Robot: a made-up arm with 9 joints. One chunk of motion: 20 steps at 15 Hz.
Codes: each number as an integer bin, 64 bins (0 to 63) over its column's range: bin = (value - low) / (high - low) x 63, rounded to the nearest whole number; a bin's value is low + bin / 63 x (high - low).
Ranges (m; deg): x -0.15..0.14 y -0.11..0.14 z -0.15..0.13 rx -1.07..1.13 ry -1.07..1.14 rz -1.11..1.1
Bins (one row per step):
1: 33 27 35 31 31 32
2: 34 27 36 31 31 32
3: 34 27 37 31 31 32
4: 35 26 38 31 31 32
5: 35 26 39 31 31 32
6: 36 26 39 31 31 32
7: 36 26 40 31 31 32
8: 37 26 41 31 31 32
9: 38 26 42 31 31 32
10: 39 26 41 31 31 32
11: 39 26 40 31 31 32
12: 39 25 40 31 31 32
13: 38 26 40 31 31 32
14: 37 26 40 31 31 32
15: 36 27 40 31 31 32
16: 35 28 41 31 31 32
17: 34 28 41 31 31 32
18: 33 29 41 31 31 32
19: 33 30 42 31 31 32
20: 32 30 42 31 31 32
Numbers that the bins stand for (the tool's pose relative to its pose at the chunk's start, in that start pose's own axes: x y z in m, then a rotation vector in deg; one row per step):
1: 0.0019 -0.0029 0.0056 0.01 0.02 0.01
2: 0.0065 -0.0029 0.0100 0.01 0.02 0.01
3: 0.0065 -0.0029 0.0144 0.01 0.02 0.01
4: 0.0111 -0.0068 0.0189 0.01 0.02 0.01
5: 0.0111 -0.0068 0.0233 0.01 0.02 0.01
6: 0.0157 -0.0068 0.0233 0.01 0.02 0.01
7: 0.0157 -0.0068 0.0278 0.01 0.02 0.01
8: 0.0203 -0.0068 0.0322 0.01 0.02 0.01
9: 0.0249 -0.0068 0.0367 0.01 0.02 0.01
10: 0.0295 -0.0068 0.0322 0.01 0.02 0.01
11: 0.0295 -0.0068 0.0278 0.01 0.02 0.01
12: 0.0295 -0.0108 0.0278 0.01 0.02 0.01
13: 0.0249 -0.0068 0.0278 0.01 0.02 0.01
14: 0.0203 -0.0068 0.0278 0.01 0.02 0.01
15: 0.0157 -0.0029 0.0278 0.01 0.02 0.01
16: 0.0111 0.0011 0.0322 0.01 0.02 0.01
17: 0.0065 0.0011 0.0322 0.01 0.02 0.01
18: 0.0019 0.0051 0.0322 0.01 0.02 0.01
19: 0.0019 0.0090 0.0367 0.01 0.02 0.01
20: -0.0027 0.0090 0.0367 0.01 0.02 0.01

